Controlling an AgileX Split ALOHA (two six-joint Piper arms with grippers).
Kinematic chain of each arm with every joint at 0, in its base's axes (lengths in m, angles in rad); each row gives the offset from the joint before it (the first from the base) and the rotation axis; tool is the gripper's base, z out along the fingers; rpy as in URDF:
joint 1: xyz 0 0 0.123 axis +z
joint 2: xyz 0 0 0 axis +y
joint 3: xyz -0.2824 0 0.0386 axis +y
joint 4: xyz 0.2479 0 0.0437 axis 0.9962 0 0.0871
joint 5: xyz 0 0 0 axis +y
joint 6: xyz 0.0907 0 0.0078 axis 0.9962 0 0.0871
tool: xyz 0 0 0 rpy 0 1.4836 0
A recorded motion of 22 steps. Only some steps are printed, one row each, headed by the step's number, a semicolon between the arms.
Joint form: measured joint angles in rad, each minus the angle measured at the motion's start. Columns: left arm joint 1, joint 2, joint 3, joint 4, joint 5, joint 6; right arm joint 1, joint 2, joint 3, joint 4, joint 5, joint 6.
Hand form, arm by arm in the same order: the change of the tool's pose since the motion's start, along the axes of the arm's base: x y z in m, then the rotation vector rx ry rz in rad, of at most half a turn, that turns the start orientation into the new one. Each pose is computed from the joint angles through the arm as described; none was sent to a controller.
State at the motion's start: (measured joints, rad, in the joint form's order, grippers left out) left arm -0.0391 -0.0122 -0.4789 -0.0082 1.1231 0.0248; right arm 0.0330 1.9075 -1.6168 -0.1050 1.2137 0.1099
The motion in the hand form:
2: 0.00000 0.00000 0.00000 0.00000 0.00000 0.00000; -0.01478 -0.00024 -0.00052 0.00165 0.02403 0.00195
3: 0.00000 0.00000 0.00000 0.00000 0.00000 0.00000; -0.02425 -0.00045 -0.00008 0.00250 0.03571 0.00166
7: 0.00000 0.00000 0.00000 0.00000 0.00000 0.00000; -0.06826 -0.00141 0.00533 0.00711 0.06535 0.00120
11: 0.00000 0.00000 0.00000 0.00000 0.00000 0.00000; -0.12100 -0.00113 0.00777 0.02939 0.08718 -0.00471
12: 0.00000 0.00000 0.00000 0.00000 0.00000 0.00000; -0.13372 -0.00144 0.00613 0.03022 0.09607 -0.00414
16: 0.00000 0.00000 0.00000 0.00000 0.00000 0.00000; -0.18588 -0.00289 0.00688 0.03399 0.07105 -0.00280
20: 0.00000 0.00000 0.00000 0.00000 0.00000 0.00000; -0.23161 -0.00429 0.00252 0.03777 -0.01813 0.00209
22: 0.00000 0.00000 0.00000 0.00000 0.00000 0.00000; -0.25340 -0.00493 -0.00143 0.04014 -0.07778 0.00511
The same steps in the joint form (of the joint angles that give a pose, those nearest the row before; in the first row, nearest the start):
2: 0.0000 0.0000 0.0000 0.0000 0.0000 0.0000; 0.0000 -0.0463 0.0700 0.0029 0.0000 -0.0026
3: 0.0000 0.0000 0.0000 0.0000 0.0000 0.0000; 0.0000 -0.0769 0.1123 0.0041 0.0000 -0.0026
7: 0.0000 0.0000 0.0000 0.0000 0.0000 0.0000; 0.0000 -0.2252 0.2913 0.0099 -0.0013 -0.0035
11: 0.0000 0.0000 0.0000 0.0000 0.0000 0.0000; 0.0000 -0.4021 0.4893 0.0336 -0.0013 -0.0034
12: 0.0000 0.0000 0.0000 0.0000 0.0000 0.0000; 0.0000 -0.4424 0.5384 0.0349 -0.0013 -0.0045
16: 0.0000 0.0000 0.0000 0.0000 0.0000 0.0000; 0.0000 -0.6374 0.7157 0.0379 -0.0089 -0.0056
20: 0.0000 0.0000 0.0000 0.0000 0.0000 0.0000; 0.0000 -0.8397 0.8787 0.0379 -0.0591 -0.0056
22: 0.0000 0.0000 0.0000 0.0000 0.0000 0.0000; 0.0000 -0.9482 0.9567 0.0379 -0.0884 -0.0056

